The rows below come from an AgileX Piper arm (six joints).
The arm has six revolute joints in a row. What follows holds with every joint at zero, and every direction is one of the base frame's. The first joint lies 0.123 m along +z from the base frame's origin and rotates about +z. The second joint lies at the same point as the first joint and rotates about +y. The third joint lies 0.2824 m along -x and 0.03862 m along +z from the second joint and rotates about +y. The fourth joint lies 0.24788 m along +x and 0.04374 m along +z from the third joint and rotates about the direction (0.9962, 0, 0.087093). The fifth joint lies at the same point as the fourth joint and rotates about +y. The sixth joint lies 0.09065 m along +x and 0.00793 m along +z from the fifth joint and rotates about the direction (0.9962, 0, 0.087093). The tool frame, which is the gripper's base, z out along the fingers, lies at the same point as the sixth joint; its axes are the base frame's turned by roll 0, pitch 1.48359 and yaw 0 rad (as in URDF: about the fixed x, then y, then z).
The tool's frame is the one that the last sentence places.
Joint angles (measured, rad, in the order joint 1, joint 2, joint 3, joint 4, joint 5, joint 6), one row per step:
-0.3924, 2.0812, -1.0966, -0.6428, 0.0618, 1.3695
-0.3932, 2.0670, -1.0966, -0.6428, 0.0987, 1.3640
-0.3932, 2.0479, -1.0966, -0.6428, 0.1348, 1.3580
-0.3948, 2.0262, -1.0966, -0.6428, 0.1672, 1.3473
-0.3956, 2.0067, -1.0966, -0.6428, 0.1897, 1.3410
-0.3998, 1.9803, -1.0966, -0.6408, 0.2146, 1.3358
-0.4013, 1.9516, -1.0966, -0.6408, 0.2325, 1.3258
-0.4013, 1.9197, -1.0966, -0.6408, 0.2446, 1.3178
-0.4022, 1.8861, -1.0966, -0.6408, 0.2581, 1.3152
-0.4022, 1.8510, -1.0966, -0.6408, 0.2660, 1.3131
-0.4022, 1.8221, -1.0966, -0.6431, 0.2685, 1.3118
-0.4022, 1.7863, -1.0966, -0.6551, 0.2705, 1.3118
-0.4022, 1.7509, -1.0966, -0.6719, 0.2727, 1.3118
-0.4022, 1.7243, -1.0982, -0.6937, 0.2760, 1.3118
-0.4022, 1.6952, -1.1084, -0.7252, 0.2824, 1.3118
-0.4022, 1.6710, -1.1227, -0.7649, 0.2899, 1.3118
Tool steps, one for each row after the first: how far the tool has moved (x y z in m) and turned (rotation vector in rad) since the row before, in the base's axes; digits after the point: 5 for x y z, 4 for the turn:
-0.00263, -0.00143, 0.00417, -0.0128, 0.0222, -0.0102
-0.00245, -0.00110, 0.00617, -0.0145, 0.0171, -0.0090
-0.00253, -0.00152, 0.00735, -0.0170, 0.0127, -0.0056
-0.00179, -0.00090, 0.00683, -0.0128, 0.0044, -0.0047
-0.00269, -0.00206, 0.00941, -0.0136, -0.0006, -0.0117
-0.00196, -0.00084, 0.01052, -0.0172, -0.0068, -0.0010
-0.00161, -0.00001, 0.01192, -0.0171, -0.0157, 0.0011
-0.00227, -0.00019, 0.01246, -0.0151, -0.0179, -0.0049
-0.00213, 0.00046, 0.01317, -0.0151, -0.0245, -0.0020
-0.00176, 0.00056, 0.01096, -0.0137, -0.0232, 0.0012
-0.00250, 0.00069, 0.01365, -0.0230, -0.0274, 0.0060
-0.00292, 0.00076, 0.01346, -0.0268, -0.0252, 0.0081
-0.00235, 0.00035, 0.01056, -0.0281, -0.0159, 0.0097
-0.00183, -0.00027, 0.01401, -0.0406, -0.0202, 0.0120
-0.00125, -0.00076, 0.01357, -0.0475, -0.0156, 0.0138

